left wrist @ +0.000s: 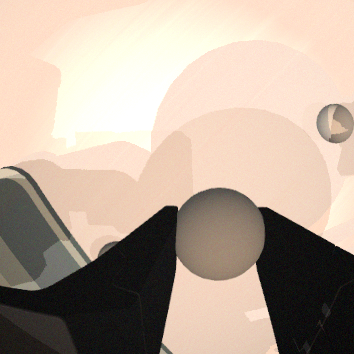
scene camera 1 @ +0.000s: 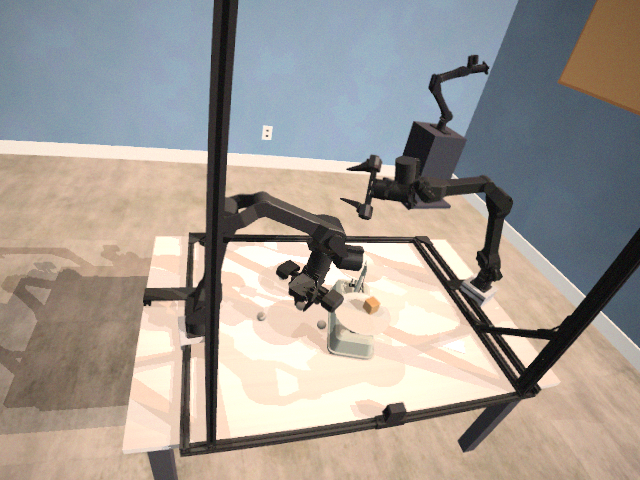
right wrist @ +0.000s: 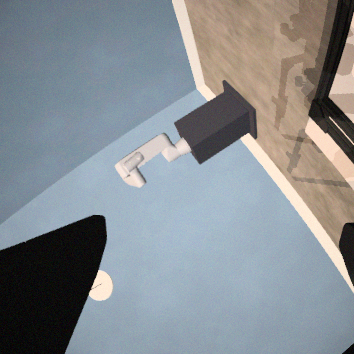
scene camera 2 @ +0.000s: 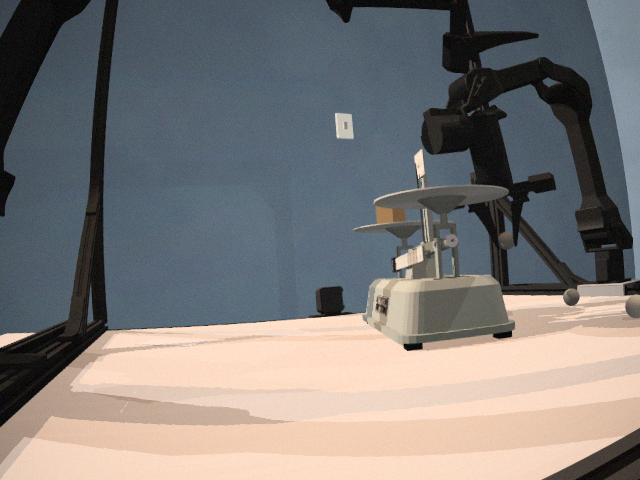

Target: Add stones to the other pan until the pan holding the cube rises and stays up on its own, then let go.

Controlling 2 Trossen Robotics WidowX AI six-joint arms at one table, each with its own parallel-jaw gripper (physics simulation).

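Pixels of known places: left gripper, fingertip midpoint: (left wrist: 215, 218) (scene camera 1: 300, 308) (scene camera 2: 507, 247); right gripper, fingertip midpoint: (scene camera 1: 343, 184) (right wrist: 230, 233); left arm's base, link origin: (scene camera 1: 198, 327) (scene camera 2: 610, 282); right arm's base, link origin: (scene camera 1: 480, 285).
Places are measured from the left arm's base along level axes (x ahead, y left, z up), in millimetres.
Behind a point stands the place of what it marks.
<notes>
The orange cube (scene camera 1: 371, 304) @(x 423, y -136, z 152 mm) (scene camera 2: 389, 213) @(x 444, y -114, z 139 mm) rests on one pan (scene camera 1: 351, 319) @(x 365, y -150, z 123 mm) (scene camera 2: 368, 227) @(x 471, y -130, z 121 mm) of the grey-green balance (scene camera 1: 351, 345) @(x 386, y -162, z 25 mm) (scene camera 2: 454, 310) @(x 503, y 70, z 14 mm) (left wrist: 22, 225) @(x 351, y -114, z 16 mm). In scene camera 2 this pan is lower than the other pan (scene camera 2: 408, 196) @(x 535, y 46, z 133 mm), whose top is hidden there. My left gripper (scene camera 2: 507, 239) @(x 265, y -49, z 80 mm) (left wrist: 215, 218) @(x 265, y -49, z 80 mm) is shut on a round grey stone (scene camera 2: 506, 241) @(x 276, y -41, z 88 mm) (left wrist: 220, 220) @(x 260, y -57, z 101 mm) and holds it above the table beside the balance. Two more stones (scene camera 1: 261, 315) @(x 178, y 9, z 4 mm) (scene camera 1: 321, 324) @(x 342, y -56, z 2 mm) lie on the table. My right gripper (scene camera 1: 344, 184) @(x 446, y 199, z 326 mm) (right wrist: 230, 233) @(x 446, y 199, z 326 mm) is open and empty, high above the table's back edge.
A black frame (scene camera 1: 299, 434) @(x 185, y -335, z -27 mm) (scene camera 2: 98, 155) @(x 842, y -386, z 284 mm) surrounds the table, with a tall post (scene camera 1: 217, 206) @(x -9, y -317, z 578 mm) in front of the left arm. A small black box (scene camera 1: 395, 413) @(x 405, y -376, z 29 mm) (scene camera 2: 329, 300) @(x 423, y -352, z 9 mm) is on the frame's front rail. A dark pedestal (scene camera 1: 434, 149) (right wrist: 217, 125) with another arm stands beyond the table.
</notes>
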